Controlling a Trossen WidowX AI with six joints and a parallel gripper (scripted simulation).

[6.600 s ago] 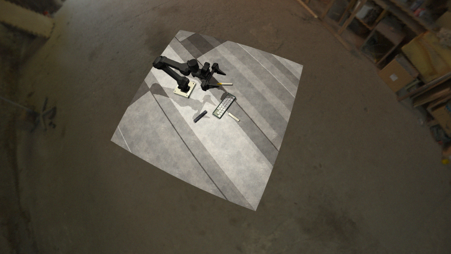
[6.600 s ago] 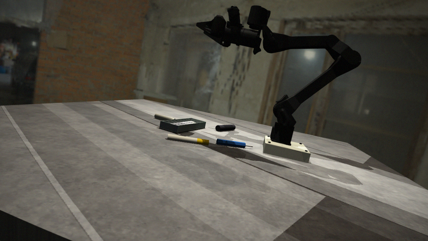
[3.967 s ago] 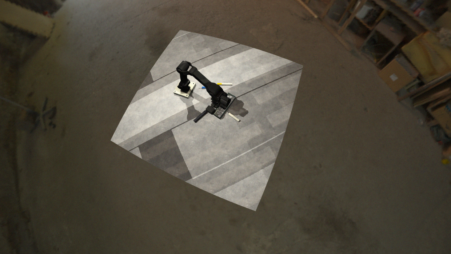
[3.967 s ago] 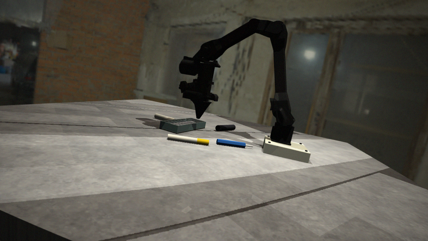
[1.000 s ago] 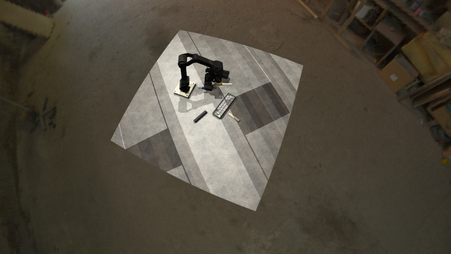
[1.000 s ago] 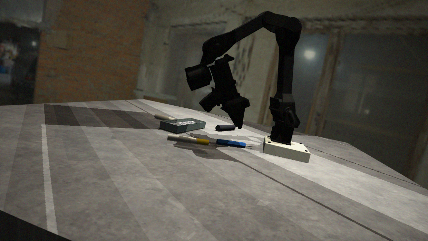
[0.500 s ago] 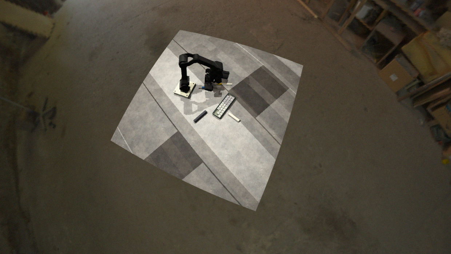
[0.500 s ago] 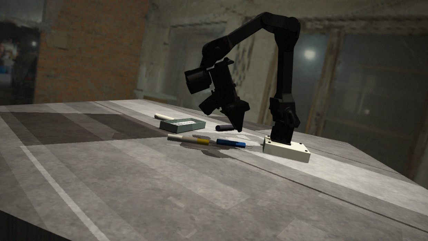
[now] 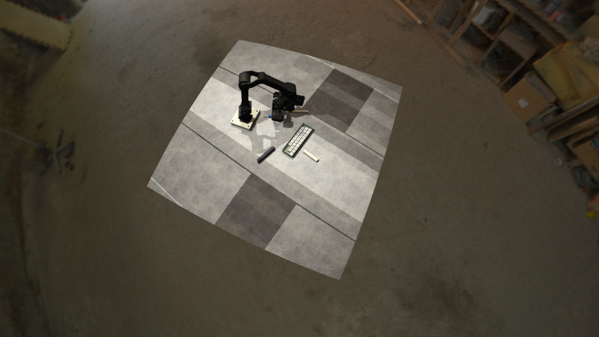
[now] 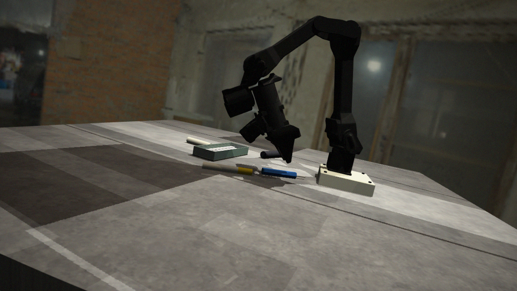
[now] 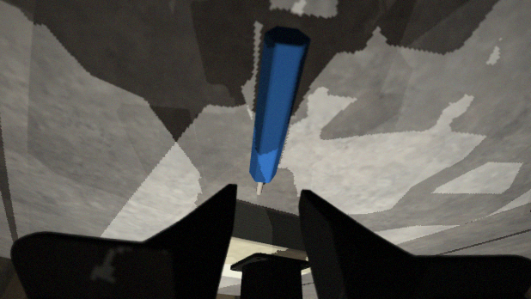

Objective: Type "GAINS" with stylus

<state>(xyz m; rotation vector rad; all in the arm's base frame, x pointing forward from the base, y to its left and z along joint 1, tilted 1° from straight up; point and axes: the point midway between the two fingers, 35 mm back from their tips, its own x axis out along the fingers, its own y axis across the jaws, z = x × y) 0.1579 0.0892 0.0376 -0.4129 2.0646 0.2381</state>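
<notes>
Now: gripper tip 30 mm above the blue stylus, 20 mm past it and 10 mm to the left of it. Also, from my gripper tip: stylus tip 50 mm behind, 30 mm below, 20 mm to the right; black cylinder 240 mm to the right, 70 mm ahead, 30 mm below; cream cylinder 310 mm ahead, 150 mm to the right, 30 mm below.
</notes>
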